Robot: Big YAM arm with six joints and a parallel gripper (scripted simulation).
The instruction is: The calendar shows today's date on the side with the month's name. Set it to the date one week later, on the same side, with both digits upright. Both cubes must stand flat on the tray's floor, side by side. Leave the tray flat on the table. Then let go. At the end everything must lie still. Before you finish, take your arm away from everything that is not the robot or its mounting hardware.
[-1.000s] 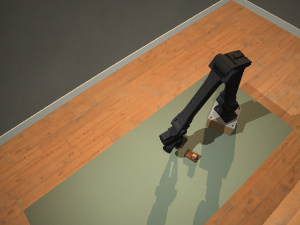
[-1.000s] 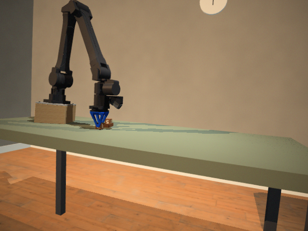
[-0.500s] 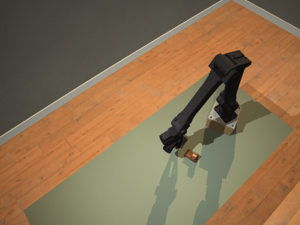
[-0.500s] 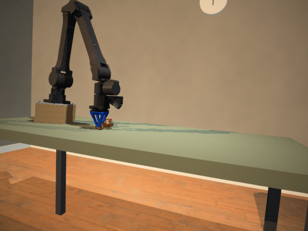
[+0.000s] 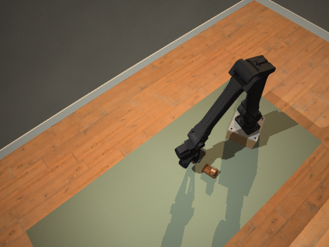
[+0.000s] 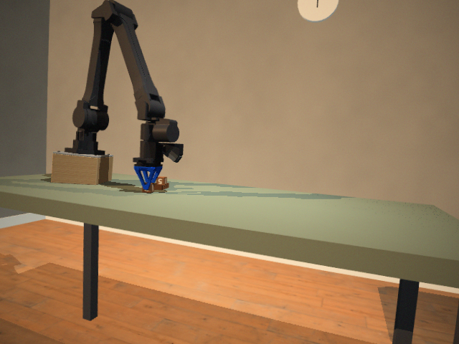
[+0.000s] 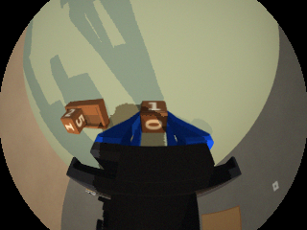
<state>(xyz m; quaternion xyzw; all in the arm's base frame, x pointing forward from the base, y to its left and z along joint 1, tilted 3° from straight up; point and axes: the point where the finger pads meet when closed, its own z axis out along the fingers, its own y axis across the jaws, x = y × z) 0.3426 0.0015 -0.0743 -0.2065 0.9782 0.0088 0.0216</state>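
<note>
The brown digit cube lies right at my hand. Also, from my hand: brown tray (100 mm to the left, 40 mm behind, 10 mm below).
</note>
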